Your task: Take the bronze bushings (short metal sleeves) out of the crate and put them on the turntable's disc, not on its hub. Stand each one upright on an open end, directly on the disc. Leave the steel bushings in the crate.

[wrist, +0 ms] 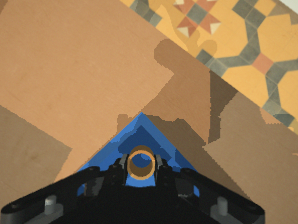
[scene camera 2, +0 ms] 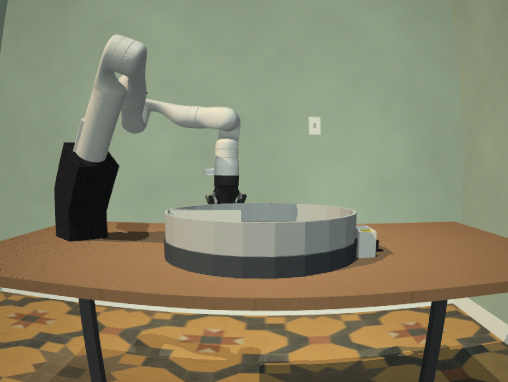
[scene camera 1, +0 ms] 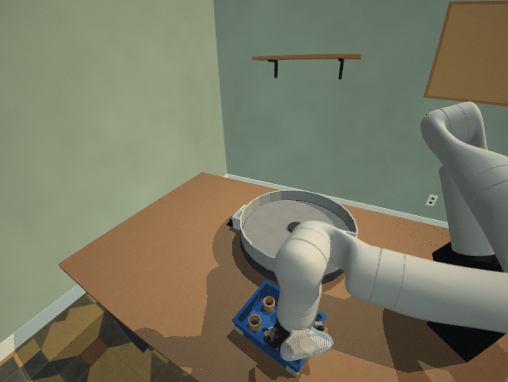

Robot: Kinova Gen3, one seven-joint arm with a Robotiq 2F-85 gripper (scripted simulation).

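From the wrist view I get my gripper (wrist: 141,162), and a blue crate (wrist: 140,131) along with it. Then scene camera 1 gives me a turntable disc (scene camera 1: 267,227), and the crate (scene camera 1: 254,305) shows there too.
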